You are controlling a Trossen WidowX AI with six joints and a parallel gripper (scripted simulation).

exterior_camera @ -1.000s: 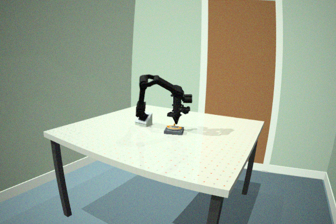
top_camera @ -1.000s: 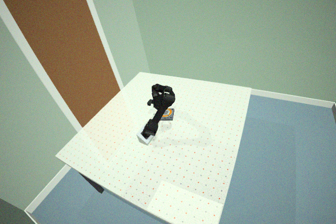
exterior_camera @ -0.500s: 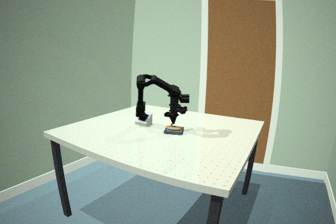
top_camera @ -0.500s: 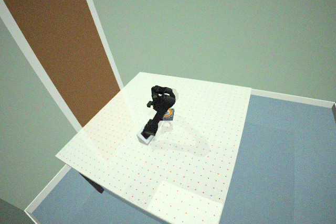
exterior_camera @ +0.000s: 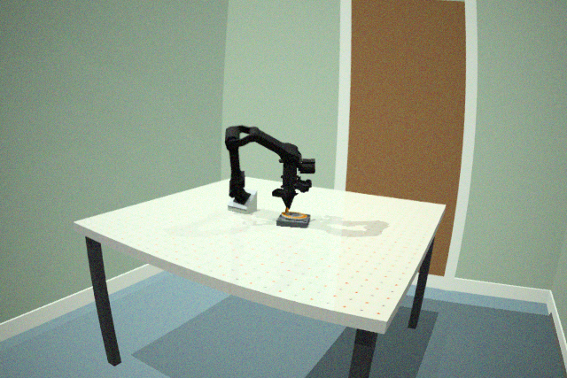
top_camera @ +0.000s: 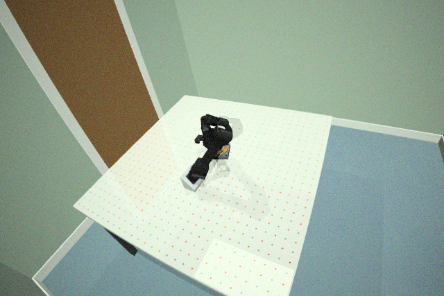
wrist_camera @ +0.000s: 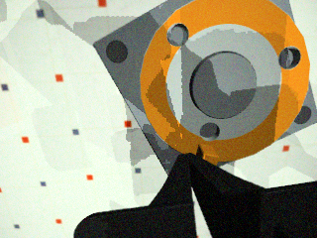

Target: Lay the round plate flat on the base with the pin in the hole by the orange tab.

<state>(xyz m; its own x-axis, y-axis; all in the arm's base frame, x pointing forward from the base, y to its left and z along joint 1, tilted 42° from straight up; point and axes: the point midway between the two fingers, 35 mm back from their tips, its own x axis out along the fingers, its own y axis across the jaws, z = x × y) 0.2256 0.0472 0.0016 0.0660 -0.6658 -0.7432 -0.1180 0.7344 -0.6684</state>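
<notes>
Now: the round plate 20 mm to the right of my gripper tip and 20 mm ahead of it. Round my gripper tip: base 50 mm ahead, 20 mm to the right, 20 mm below.
</notes>
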